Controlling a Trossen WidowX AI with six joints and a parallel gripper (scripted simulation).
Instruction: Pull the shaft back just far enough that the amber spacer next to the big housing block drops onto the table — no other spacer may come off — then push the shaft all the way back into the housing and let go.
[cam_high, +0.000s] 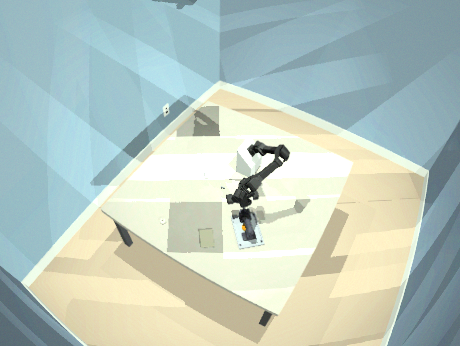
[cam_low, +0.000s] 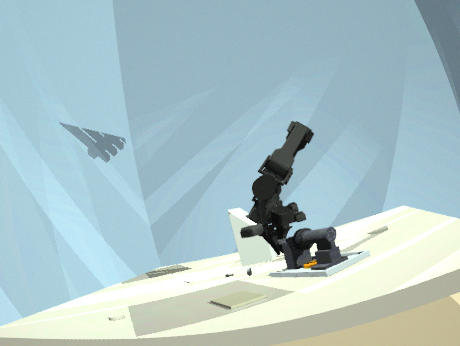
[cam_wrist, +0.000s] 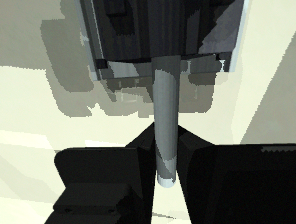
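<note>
Now: gripper tip 50 mm short of the grey shaft, 50 mm to the right of it and 40 mm below it. Round my gripper tip: flat pale patch: 290 mm ahead, 50 mm to the right, 40 mm below; amber spacer: 100 mm ahead, 100 mm to the left, 30 mm below.
</note>
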